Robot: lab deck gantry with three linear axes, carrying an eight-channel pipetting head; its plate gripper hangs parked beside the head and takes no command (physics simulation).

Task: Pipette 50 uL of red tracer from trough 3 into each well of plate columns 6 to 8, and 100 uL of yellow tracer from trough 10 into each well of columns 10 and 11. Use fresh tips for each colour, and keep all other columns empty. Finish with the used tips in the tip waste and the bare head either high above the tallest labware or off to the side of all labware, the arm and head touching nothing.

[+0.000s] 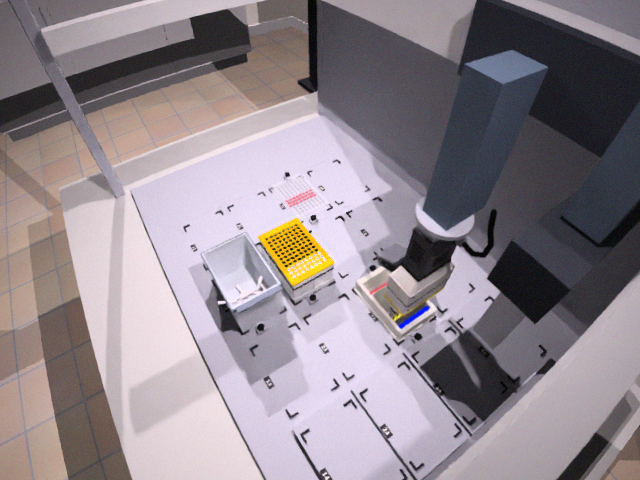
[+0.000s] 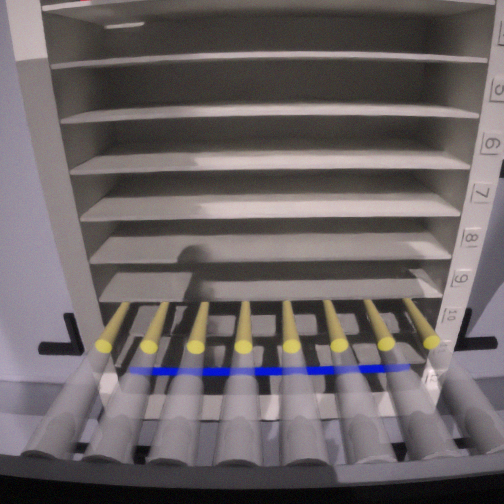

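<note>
The eight-channel head (image 1: 417,283) is low over the trough reservoir (image 1: 376,311) (image 2: 462,255). It carries eight tips (image 2: 243,325) with yellow liquid in their lower parts; their ends are at trough 10, behind the wall of trough 9. Red liquid (image 1: 378,288) shows in the reservoir. The plate (image 1: 294,183) has a red band (image 1: 300,197) across its middle columns; the other columns look uncoloured. The yellow tip rack (image 1: 295,222) holds white tips at its near end. The tip waste (image 1: 227,253) holds loose white tips. The parked gripper's dark block shows at the right; its fingers cannot be made out.
A blue liquid strip (image 1: 413,317) (image 2: 270,371) lies in the reservoir near its end. The blue-grey column (image 1: 480,139) rises above the head. The dark block (image 1: 529,281) is to the right of the head. A pale wall edges the deck, and a dark grey panel (image 1: 382,98) stands behind.
</note>
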